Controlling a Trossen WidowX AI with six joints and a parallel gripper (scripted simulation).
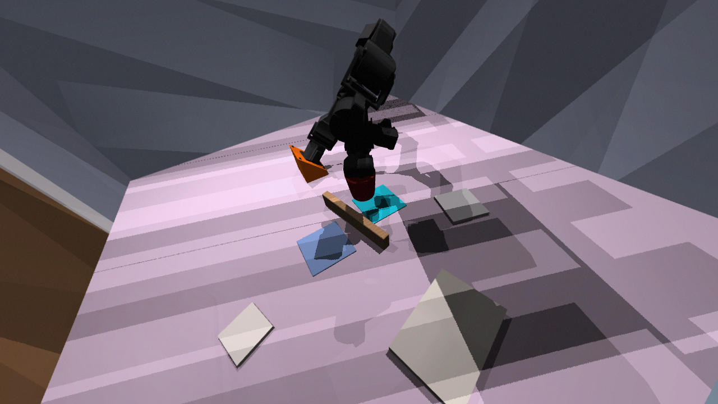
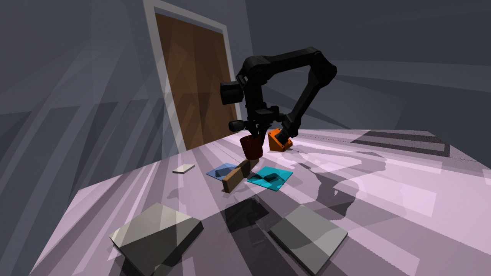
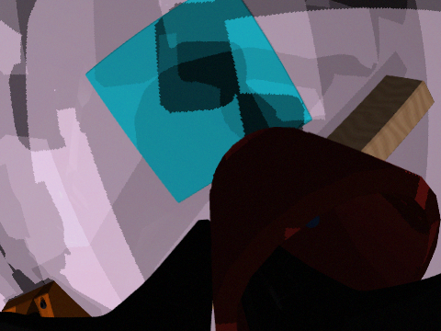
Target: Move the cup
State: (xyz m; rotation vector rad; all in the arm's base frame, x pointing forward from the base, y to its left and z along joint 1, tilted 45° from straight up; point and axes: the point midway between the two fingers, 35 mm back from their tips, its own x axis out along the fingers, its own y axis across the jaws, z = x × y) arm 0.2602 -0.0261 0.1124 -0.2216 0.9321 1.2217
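Right now my gripper tip is 1 cm short of the teal pad, 4 cm to the right of it and 12 cm above it. From my gripper tip the other things lie so: light blue pad (6 cm ahead, 16 cm to the right, 12 cm below); wooden bar (4 cm ahead, 6 cm to the right, 9 cm below); dark red cup (3 cm ahead, 2 cm to the right).
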